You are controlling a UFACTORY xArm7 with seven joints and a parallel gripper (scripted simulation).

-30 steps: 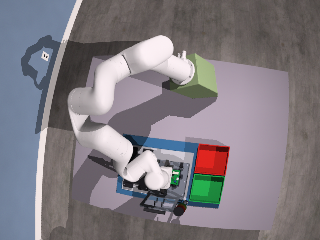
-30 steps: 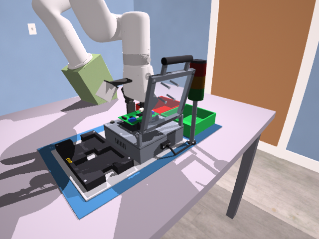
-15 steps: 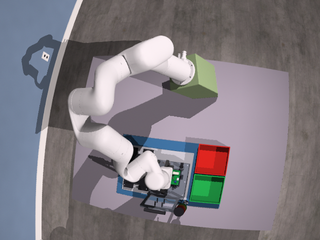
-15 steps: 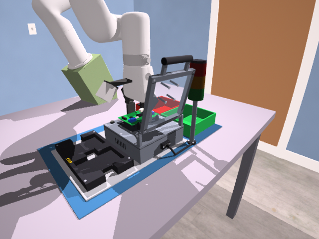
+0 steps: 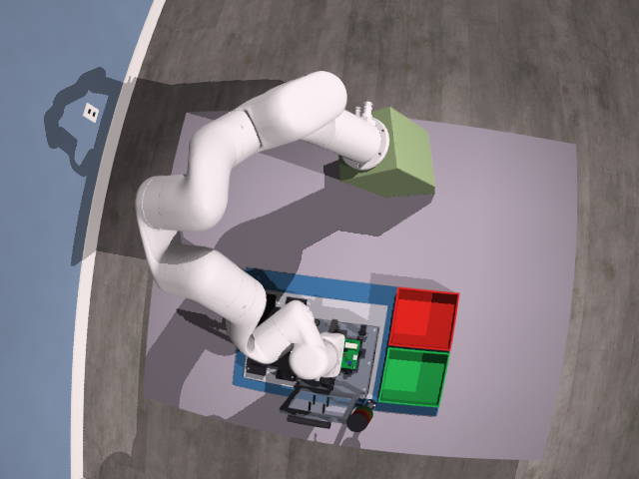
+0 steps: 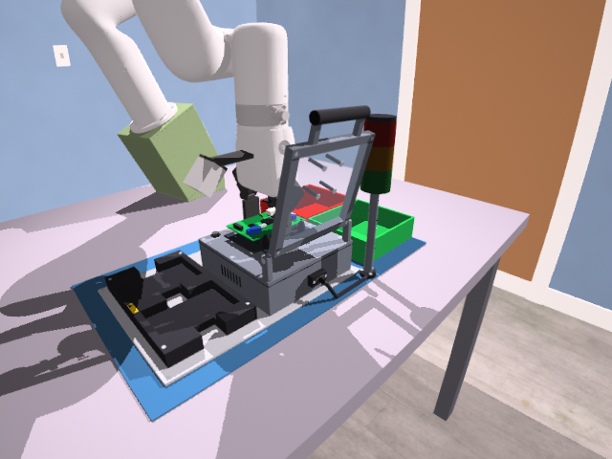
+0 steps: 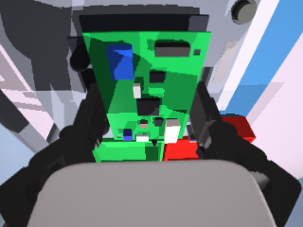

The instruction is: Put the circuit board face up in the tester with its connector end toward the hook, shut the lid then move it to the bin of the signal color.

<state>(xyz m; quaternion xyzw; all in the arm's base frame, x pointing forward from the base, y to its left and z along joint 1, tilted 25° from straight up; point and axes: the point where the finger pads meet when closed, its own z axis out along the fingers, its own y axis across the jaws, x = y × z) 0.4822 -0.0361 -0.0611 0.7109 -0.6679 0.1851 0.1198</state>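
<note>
Right now my hand is right at the green circuit board. Also, from my hand: clear lid (130 mm ahead, 90 mm above); then green bin (200 mm to the left, 70 mm below, 40 mm ahead); then plate (20 mm below, 10 mm to the left, 10 mm ahead).
</note>
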